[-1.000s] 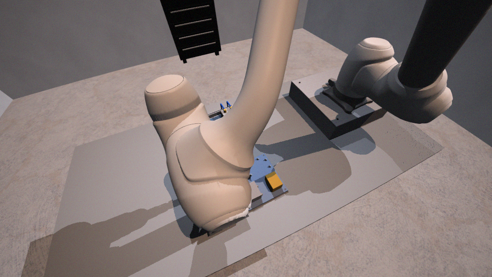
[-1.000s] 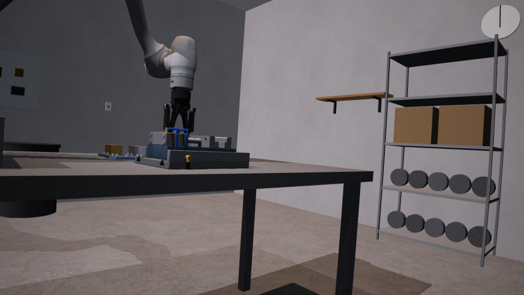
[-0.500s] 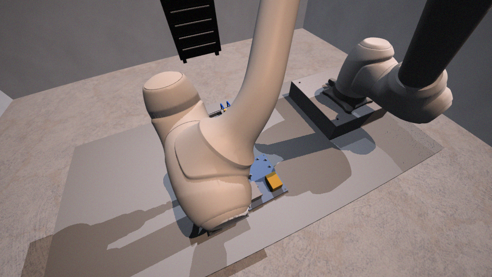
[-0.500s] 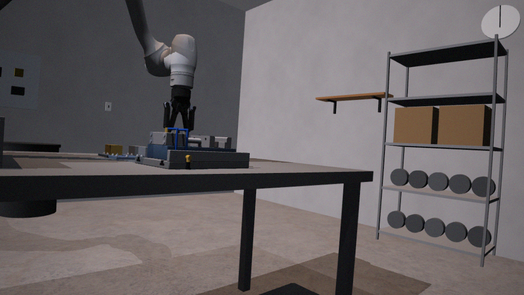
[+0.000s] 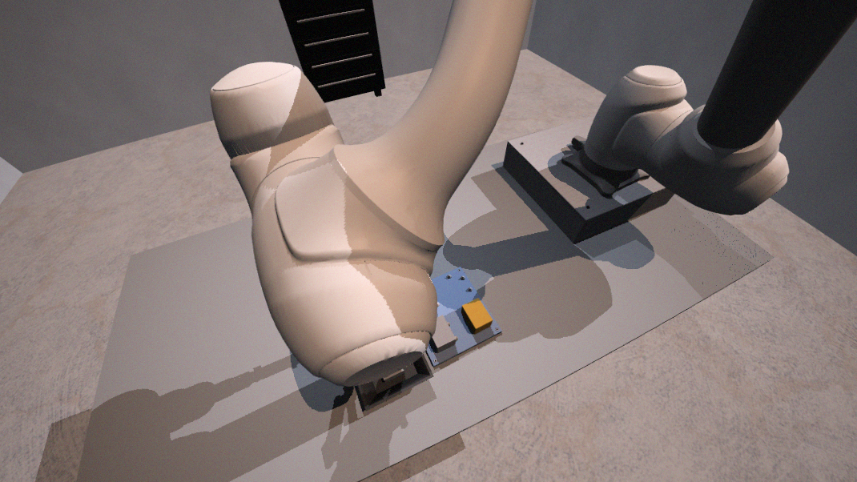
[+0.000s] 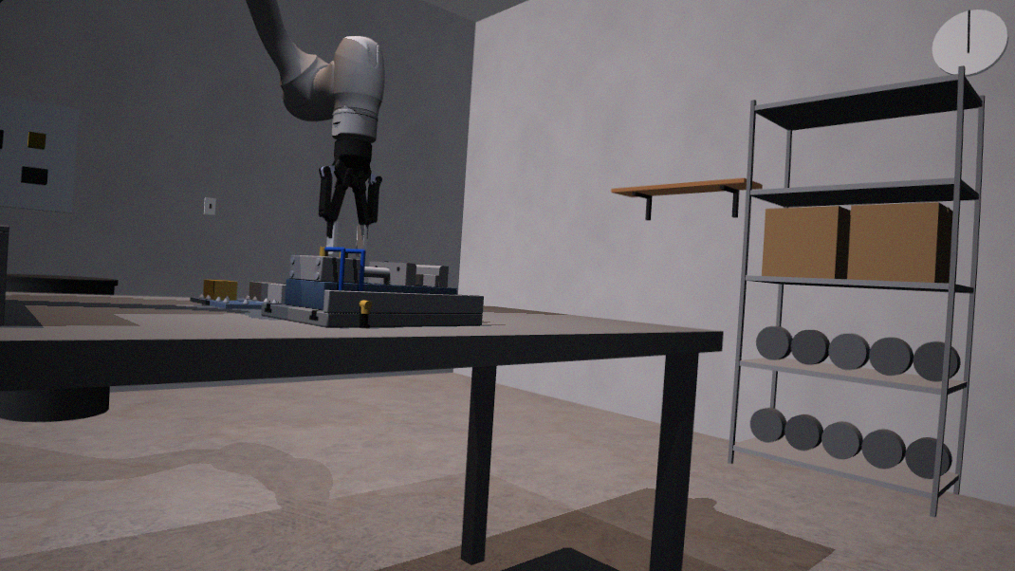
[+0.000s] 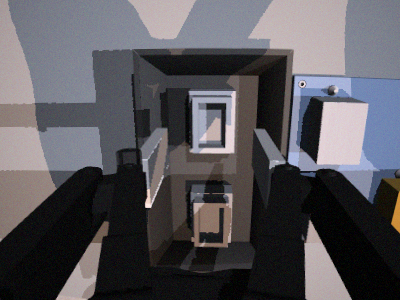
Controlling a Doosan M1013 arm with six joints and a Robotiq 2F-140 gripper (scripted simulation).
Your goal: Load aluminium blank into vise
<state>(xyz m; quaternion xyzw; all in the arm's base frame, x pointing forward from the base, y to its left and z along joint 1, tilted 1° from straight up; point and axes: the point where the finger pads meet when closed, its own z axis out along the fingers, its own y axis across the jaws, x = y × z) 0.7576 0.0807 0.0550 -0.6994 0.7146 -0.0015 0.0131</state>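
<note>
Right now the infeed plate is 170 mm behind my hand, 50 mm to the left of it and 130 mm below it. Round my hand: work stop: 30 mm behind, 210 mm to the right, 50 mm below; then piston rod: 120 mm behind, 260 mm to the right, 60 mm below; then brass blank: 210 mm behind, 100 mm to the left, 110 mm below.
</note>
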